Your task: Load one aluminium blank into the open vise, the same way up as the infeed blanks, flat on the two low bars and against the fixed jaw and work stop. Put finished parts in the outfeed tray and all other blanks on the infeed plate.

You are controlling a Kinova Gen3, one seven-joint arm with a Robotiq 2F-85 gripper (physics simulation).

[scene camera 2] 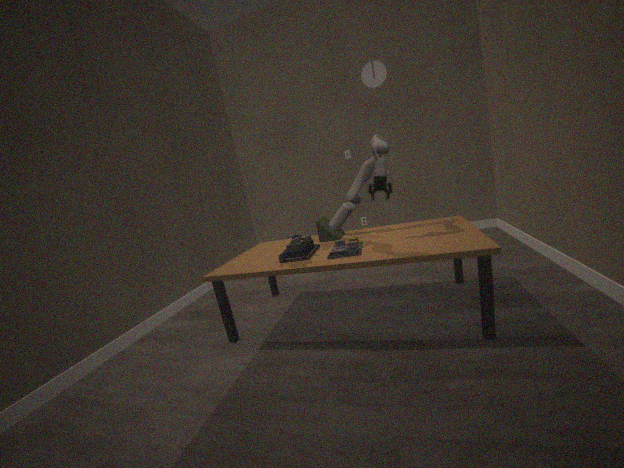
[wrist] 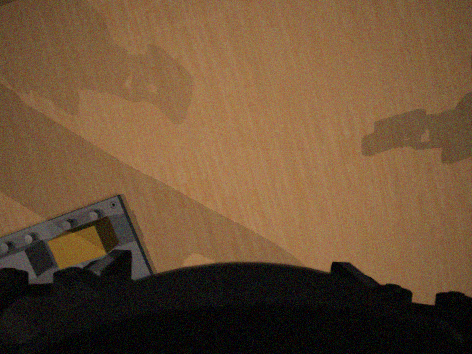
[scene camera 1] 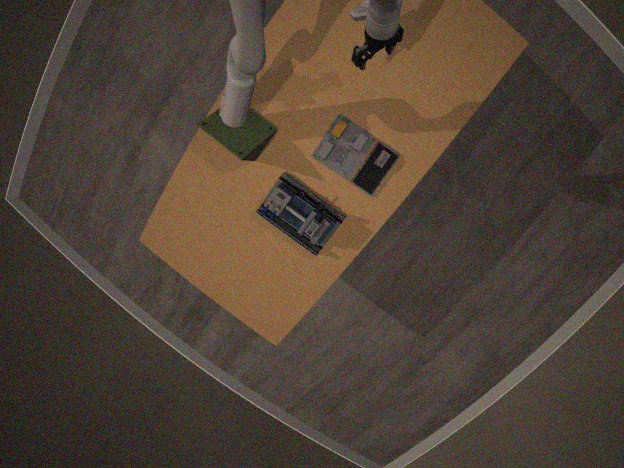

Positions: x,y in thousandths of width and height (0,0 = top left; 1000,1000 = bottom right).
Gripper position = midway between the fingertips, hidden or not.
My gripper (scene camera 1: 602,127) is open, with nothing in its grasp. I also see a brass blank (wrist: 207,674) and a dark outfeed tray (scene camera 1: 592,379).
My gripper shows as well in the wrist view (wrist: 488,790).
